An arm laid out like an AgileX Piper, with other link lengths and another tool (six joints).
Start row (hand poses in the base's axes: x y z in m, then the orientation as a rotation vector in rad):
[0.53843 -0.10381 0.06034 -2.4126 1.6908 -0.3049]
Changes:
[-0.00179 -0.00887 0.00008 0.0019 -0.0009 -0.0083]
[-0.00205 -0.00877 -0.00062 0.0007 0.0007 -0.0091]
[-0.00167 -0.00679 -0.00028 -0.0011 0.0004 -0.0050]
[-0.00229 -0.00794 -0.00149 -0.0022 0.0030 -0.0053]
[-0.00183 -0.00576 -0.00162 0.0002 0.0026 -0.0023]
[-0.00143 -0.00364 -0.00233 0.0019 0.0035 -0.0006]
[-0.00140 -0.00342 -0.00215 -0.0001 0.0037 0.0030]
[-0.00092 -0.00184 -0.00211 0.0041 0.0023 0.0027]
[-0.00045 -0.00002 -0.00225 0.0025 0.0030 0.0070]
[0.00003 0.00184 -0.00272 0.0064 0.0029 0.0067]
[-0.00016 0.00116 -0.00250 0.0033 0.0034 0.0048]
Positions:
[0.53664 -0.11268 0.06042 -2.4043 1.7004 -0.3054]
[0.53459 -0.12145 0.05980 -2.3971 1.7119 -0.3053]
[0.53292 -0.12824 0.05952 -2.3942 1.7186 -0.3066]
[0.53063 -0.13618 0.05803 -2.3932 1.7271 -0.3060]
[0.52880 -0.14194 0.05641 -2.3927 1.7310 -0.3032]
[0.52737 -0.14558 0.05408 -2.3929 1.7327 -0.2975]
[0.52597 -0.14900 0.05193 -2.3974 1.7306 -0.2929]
[0.52505 -0.15084 0.04982 -2.3980 1.7271 -0.2861]
[0.52460 -0.15086 0.04757 -2.4035 1.7190 -0.2794]
[0.52463 -0.14902 0.04485 -2.4059 1.7101 -0.2692]
[0.52447 -0.14786 0.04235 -2.4092 1.7046 -0.2616]

